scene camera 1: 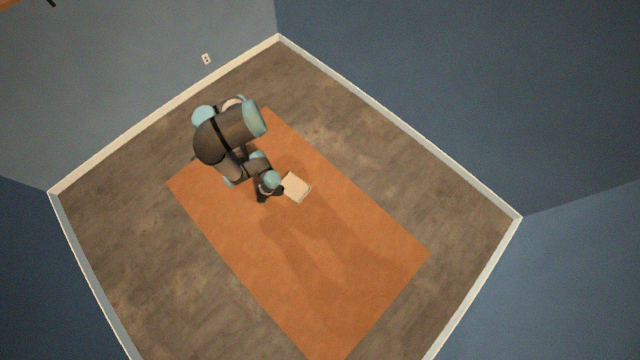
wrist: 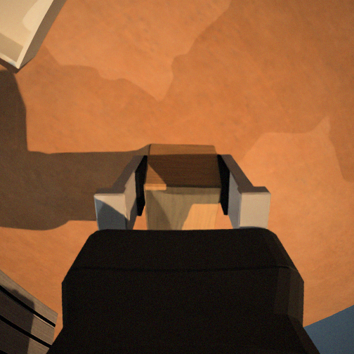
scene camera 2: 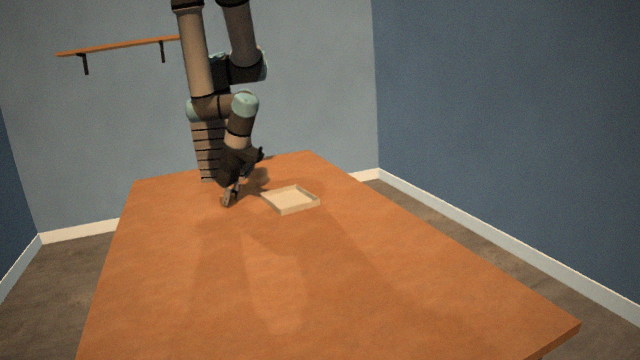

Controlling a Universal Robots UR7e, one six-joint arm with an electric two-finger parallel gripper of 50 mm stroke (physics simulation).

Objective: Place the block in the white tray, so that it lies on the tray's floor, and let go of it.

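Frame: origin at the arm's base, x ahead, y left, z up, level; centimetres.
Where they show: gripper, fingertip midpoint: (scene camera 1: 263, 200) (scene camera 2: 229, 201).
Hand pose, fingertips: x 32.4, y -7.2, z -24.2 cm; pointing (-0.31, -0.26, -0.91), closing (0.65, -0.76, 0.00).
Observation:
After its pixels a point has its place.
A brown wooden block (wrist: 183, 172) is between the two fingers in the wrist view, with both dark pads against its sides. My gripper (wrist: 182, 173) (scene camera 2: 230, 196) @[y -7.2, x 32.4, z -24.2 cm] is shut on the block, low at the table top. In scene camera 2 the fingers hide most of the block; in scene camera 1 the arm hides it. The white tray (scene camera 1: 296, 187) @[y 11.1, x 41.9, z -25.4 cm] (scene camera 2: 290, 199) @[y 10.8, x 40.1, z -25.4 cm] (wrist: 22, 30) is a shallow square tray that lies flat on the table beside the gripper, to its right in scene camera 2. No block shows in the tray.
The orange-brown table (scene camera 1: 340, 285) @[y -15.9, x 94.8, z -25.7 cm] (scene camera 2: 320, 280) @[y -1.9, x 85.0, z -25.6 cm] carries the tray. A slatted stand (scene camera 2: 204, 150) @[y -8.3, x 4.2, z -12.5 cm] (wrist: 25, 320) is behind the gripper near the table's back edge. A wall shelf (scene camera 2: 117, 46) hangs at the back left. The tray's low walls stand up around its floor.

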